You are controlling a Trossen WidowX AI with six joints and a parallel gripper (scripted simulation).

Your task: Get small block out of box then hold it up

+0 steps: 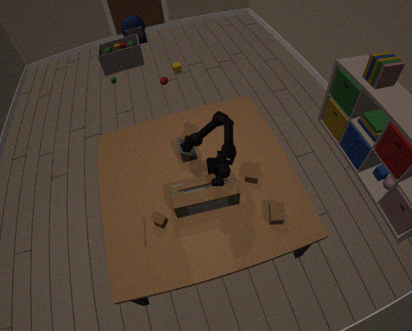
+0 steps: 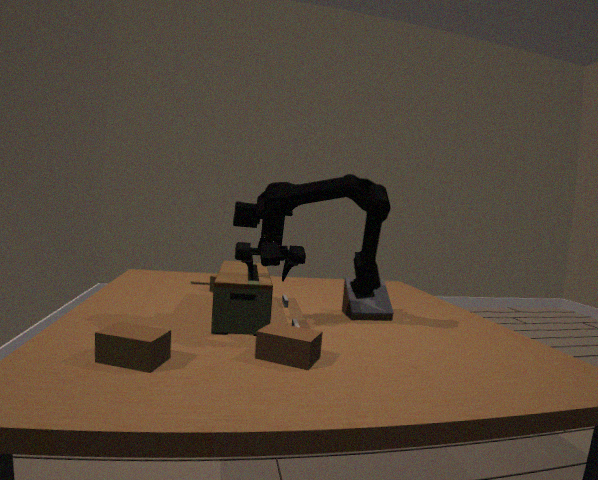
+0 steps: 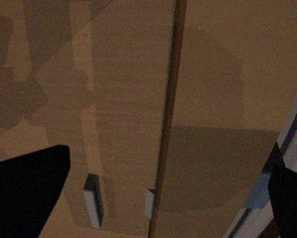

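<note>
Right now the small blue block is 4 cm ahead of my gripper tip, 4 cm to the right of it and 3 cm below it. The rest, counted from my gripper tip: clear-fronted box 2 cm ahead, 5 cm to the right, 5 cm below; then thin stick 9 cm ahead, 48 cm to the right, 11 cm below.
</note>
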